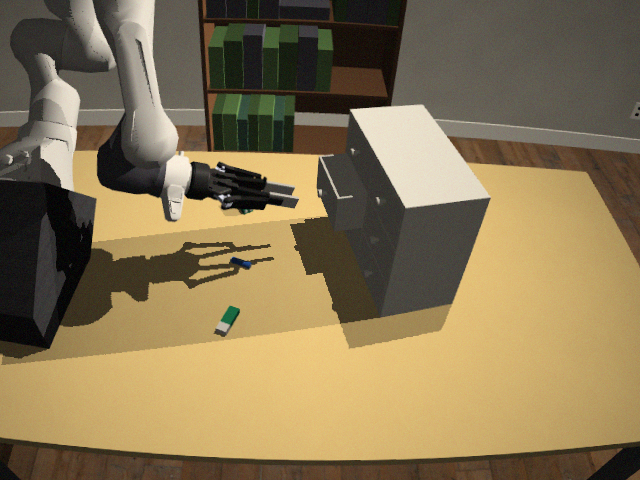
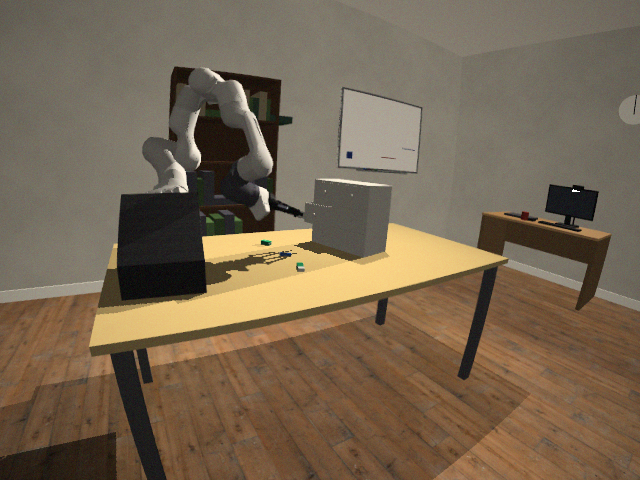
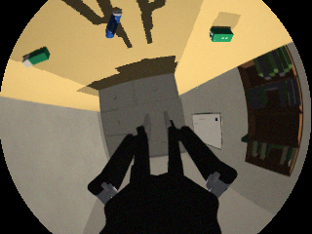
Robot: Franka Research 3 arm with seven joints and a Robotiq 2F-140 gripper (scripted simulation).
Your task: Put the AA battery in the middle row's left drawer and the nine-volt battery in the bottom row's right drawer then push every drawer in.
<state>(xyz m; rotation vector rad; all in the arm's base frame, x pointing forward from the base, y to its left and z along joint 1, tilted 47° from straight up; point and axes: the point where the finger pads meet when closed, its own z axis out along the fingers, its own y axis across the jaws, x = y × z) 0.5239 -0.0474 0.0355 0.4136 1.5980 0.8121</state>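
My hand is 90 mm past the blue AA battery, 50 mm to the left of it and 160 mm above it. Round my hand: nine-volt battery 80 mm behind, 130 mm to the left, 150 mm below.
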